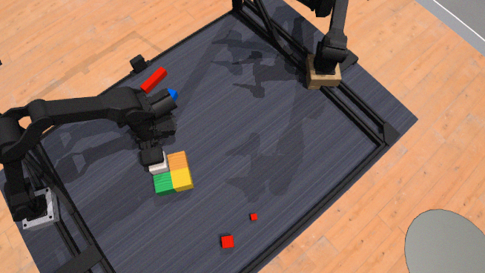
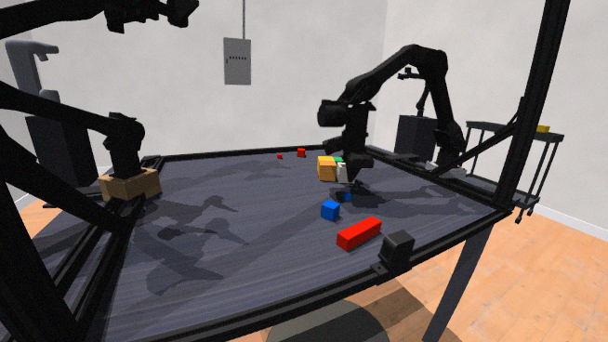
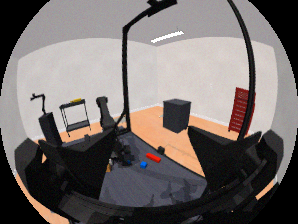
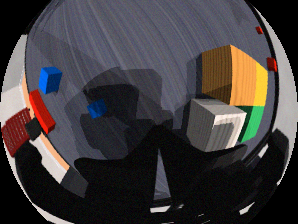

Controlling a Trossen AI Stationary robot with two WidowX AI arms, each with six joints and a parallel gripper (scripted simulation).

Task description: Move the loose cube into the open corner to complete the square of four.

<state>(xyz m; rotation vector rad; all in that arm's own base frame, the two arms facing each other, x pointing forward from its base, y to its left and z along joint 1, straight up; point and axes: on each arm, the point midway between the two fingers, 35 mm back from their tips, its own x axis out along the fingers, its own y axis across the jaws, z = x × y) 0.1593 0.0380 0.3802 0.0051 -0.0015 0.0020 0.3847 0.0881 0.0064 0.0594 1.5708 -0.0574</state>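
My right hand is 7 cm short of the white cube, 3 cm above it and 2 cm to the left of it. From my right hand the other things lie so: green cube: 13 cm ahead, 3 cm below, 2 cm to the right; orange cube: 9 cm ahead, 4 cm to the left, 3 cm below; yellow cube: 14 cm ahead, 3 cm to the left, 3 cm below.
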